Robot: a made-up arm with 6 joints.
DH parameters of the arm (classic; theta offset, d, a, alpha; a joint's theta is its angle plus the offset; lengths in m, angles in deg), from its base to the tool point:
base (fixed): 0 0.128 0 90
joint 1: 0 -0.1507 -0.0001 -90
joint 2: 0 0.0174 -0.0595 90
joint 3: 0 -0.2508 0.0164 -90
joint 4: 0 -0.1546 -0.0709 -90
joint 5: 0 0.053 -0.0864 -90
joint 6: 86.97 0 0.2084 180
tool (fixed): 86.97 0.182 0 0
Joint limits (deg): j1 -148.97..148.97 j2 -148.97..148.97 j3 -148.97..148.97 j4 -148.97..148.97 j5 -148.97..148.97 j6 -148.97..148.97
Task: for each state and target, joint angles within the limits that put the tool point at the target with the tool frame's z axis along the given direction. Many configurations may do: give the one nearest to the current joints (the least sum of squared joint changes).
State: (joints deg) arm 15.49 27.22 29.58 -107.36 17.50 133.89
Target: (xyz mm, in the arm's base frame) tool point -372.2 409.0 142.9 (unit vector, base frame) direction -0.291 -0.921 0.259
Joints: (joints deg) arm 37.25 29.43 56.08 -87.88 49.98 116.07
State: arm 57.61 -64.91 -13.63 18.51 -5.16 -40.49
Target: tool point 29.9 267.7 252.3 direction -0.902 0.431 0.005
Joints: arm 48.34 -76.53 12.17 49.95 -38.75 -58.40
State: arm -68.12 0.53 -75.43 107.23 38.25 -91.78
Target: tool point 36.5 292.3 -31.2 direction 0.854 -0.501 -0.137
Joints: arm -59.42 -36.64 -48.55 84.05 -4.18 -38.09
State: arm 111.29 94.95 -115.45 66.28 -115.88 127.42
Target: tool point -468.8 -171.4 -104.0 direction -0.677 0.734 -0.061
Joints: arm 95.03 118.41 -122.52 20.70 -79.66 132.52
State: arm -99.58 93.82 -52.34 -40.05 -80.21 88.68
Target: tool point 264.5 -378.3 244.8 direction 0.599 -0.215 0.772
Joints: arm -74.81 125.99 -87.87 -37.90 -78.44 42.60
